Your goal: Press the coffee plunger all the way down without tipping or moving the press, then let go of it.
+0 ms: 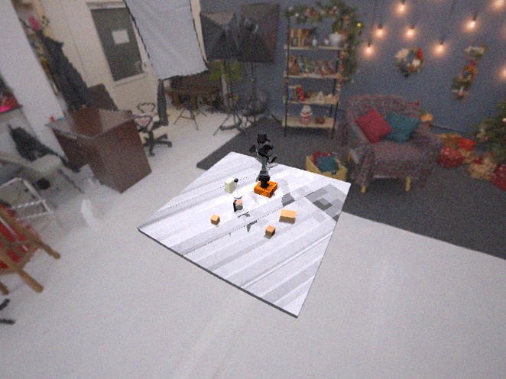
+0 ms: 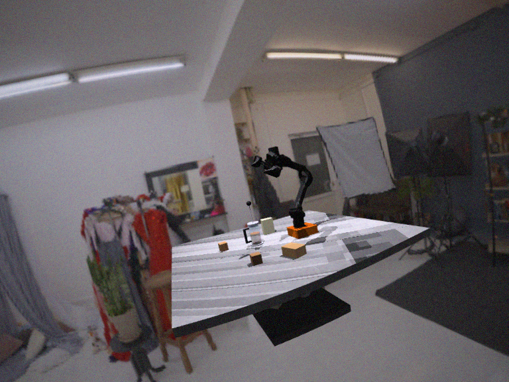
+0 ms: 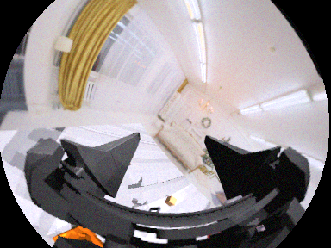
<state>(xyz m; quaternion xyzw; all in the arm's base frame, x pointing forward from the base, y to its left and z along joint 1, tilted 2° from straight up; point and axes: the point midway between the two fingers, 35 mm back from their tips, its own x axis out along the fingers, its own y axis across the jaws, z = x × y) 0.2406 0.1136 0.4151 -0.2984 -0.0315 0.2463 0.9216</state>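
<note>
The coffee press lies 340 mm below my gripper tip, 210 mm to the right of it and 40 mm ahead of it. Round my gripper tip: tan block (450 mm below, 180 mm to the left, 40 mm behind).
</note>
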